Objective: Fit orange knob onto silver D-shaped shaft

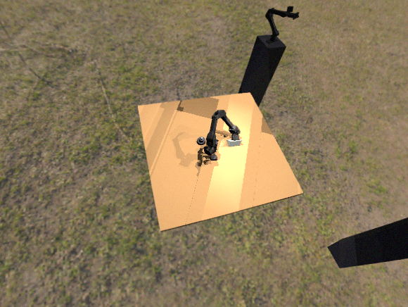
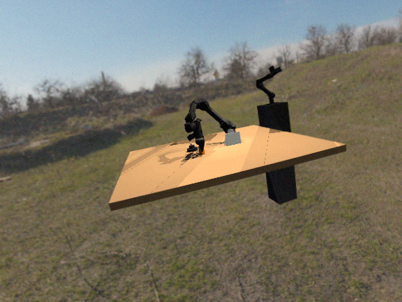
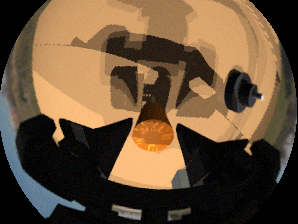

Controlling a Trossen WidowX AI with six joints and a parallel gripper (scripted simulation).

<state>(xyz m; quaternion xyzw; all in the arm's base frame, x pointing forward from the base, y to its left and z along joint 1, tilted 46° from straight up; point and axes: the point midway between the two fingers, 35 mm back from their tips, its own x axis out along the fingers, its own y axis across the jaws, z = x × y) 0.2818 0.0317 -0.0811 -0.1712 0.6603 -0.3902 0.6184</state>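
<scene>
The orange knob lies 2 cm above my gripper tip. Round my gripper tip: round dark pedestal (19 cm to the right, 3 cm ahead, 1 cm above).
</scene>
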